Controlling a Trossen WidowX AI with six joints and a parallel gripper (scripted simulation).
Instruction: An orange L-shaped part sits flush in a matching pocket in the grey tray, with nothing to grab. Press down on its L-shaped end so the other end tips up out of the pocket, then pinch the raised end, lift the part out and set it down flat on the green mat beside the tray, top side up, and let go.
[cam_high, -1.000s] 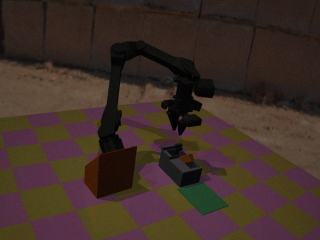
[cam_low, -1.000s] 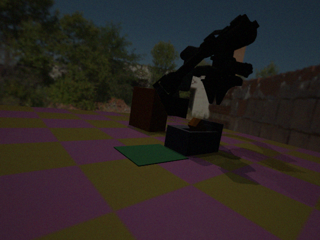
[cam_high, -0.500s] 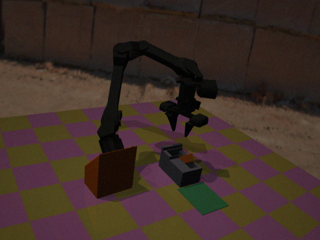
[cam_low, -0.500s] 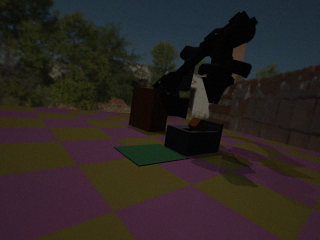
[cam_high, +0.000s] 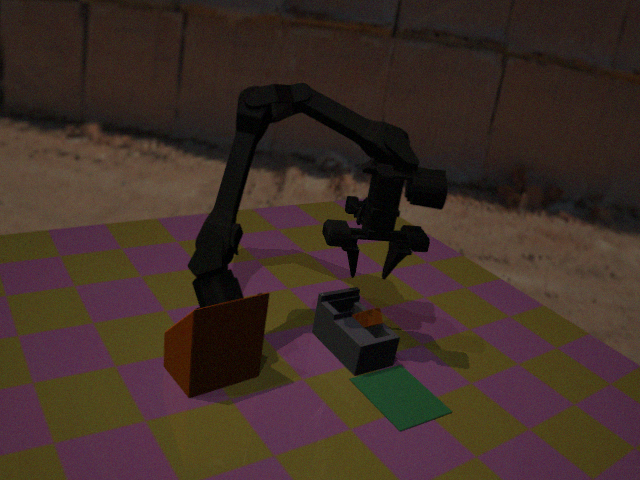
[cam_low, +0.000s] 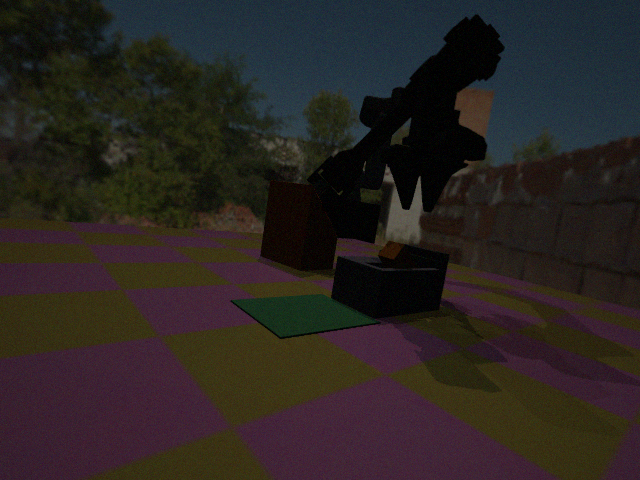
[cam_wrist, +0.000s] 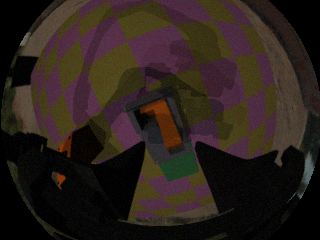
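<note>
My gripper tip is 110 mm above the orange L-shaped part, 10 mm to the right of it and 10 mm past it. The rest, counted from my gripper tip: green mat 170 mm to the right, 160 mm below, 20 mm behind.
</note>
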